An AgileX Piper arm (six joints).
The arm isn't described. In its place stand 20 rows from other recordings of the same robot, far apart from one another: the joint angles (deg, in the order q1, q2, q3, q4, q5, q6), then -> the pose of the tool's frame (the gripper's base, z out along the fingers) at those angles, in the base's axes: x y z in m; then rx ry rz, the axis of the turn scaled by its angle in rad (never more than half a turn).
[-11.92 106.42 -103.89 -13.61 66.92 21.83] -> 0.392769, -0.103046, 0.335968, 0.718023, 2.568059, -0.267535
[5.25 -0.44 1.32 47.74 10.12 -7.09] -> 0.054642, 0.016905, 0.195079, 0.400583, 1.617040, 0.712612
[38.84 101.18 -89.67 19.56 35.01 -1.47] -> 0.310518, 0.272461, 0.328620, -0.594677, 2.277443, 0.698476
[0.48 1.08 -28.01 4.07 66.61 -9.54] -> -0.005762, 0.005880, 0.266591, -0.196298, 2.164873, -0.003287
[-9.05 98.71 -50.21 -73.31 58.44 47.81] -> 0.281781, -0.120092, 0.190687, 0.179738, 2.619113, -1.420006
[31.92 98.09 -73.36 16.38 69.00 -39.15] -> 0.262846, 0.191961, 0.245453, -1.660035, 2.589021, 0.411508
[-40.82 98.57 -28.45 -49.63 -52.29 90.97] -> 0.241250, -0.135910, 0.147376, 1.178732, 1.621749, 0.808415
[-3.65 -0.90 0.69 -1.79 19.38 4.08] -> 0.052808, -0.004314, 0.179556, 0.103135, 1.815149, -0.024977
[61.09 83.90 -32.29 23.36 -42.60 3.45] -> 0.158538, 0.236553, 0.230941, -0.395171, 1.706452, 0.841781
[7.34 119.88 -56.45 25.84 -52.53 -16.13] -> 0.409206, 0.020971, 0.133345, 0.154751, 1.713040, -0.205969
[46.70 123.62 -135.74 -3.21 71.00 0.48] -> 0.329469, 0.342599, 0.358210, -0.993681, 2.325404, 0.261666
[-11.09 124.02 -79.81 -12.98 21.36 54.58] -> 0.433716, -0.092599, 0.115363, 1.204113, 2.322521, 0.085834
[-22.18 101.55 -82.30 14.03 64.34 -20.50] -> 0.342184, -0.118029, 0.264689, 0.162831, 2.861484, 0.205960
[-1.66 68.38 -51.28 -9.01 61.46 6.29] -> 0.207140, -0.018528, 0.282364, 0.118629, 2.840654, -0.195411
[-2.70 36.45 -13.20 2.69 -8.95 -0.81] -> 0.130425, -0.006816, 0.249454, 0.074137, 1.731784, -0.017283
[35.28 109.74 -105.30 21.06 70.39 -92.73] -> 0.319822, 0.264013, 0.320486, -2.347881, 1.237100, 0.206411
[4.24 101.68 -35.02 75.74 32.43 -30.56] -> 0.255026, 0.066334, 0.108157, 0.823867, 2.786297, 0.944143
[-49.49 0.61 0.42 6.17 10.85 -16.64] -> 0.038420, -0.042134, 0.193089, 0.567837, 1.654667, -0.761749
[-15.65 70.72 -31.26 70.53 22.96 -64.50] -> 0.225470, -0.028408, 0.221374, 0.209035, 2.261962, 0.332545
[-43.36 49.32 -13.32 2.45 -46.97 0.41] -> 0.113587, -0.111175, 0.276998, 0.534694, 1.206150, -0.635620
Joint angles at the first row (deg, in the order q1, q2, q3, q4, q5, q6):
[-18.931, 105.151, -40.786, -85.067, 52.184, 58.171]
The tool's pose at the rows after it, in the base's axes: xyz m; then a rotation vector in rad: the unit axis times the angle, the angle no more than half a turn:
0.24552, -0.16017, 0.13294, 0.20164, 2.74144, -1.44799
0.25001, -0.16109, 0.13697, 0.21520, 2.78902, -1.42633
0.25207, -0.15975, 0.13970, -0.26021, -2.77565, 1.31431
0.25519, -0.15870, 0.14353, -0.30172, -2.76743, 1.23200
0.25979, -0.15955, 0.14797, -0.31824, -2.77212, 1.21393
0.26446, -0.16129, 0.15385, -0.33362, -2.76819, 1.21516
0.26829, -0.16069, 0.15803, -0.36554, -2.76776, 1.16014
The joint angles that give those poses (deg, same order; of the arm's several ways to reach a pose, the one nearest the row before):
[-18.931, 105.151, -42.106, -83.063, 52.692, 56.789]
[-18.931, 105.151, -44.339, -78.385, 53.084, 51.673]
[-18.932, 105.169, -46.845, -70.086, 54.124, 44.746]
[-18.931, 105.168, -49.150, -63.953, 55.437, 39.906]
[-18.932, 105.168, -50.853, -61.965, 56.055, 38.018]
[-18.931, 105.166, -52.662, -60.774, 57.215, 36.548]
[-18.930, 105.267, -54.728, -56.835, 58.515, 33.620]

